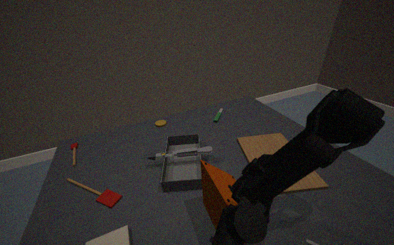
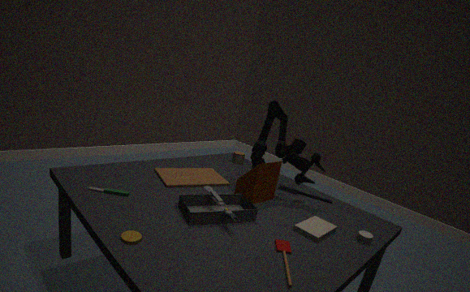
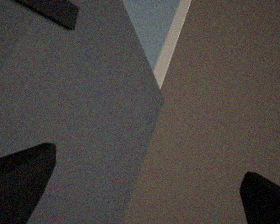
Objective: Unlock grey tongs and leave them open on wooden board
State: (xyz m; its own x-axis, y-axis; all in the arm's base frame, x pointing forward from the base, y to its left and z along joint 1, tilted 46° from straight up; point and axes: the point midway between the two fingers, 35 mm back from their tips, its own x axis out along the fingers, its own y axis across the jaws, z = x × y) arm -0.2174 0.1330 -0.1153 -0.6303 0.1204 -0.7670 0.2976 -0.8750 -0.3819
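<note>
Now: gripper tip 60 cm short of the yellow lock piece, 9 cm above it and 2 cm to the left of it. The rest, counted from my gripper tip: white block: 25 cm ahead, 20 cm to the left, 14 cm below; then red spatula: 54 cm ahead, 27 cm to the left, 15 cm below; then grey roasting tin: 58 cm ahead, 13 cm below, 10 cm to the right.
</note>
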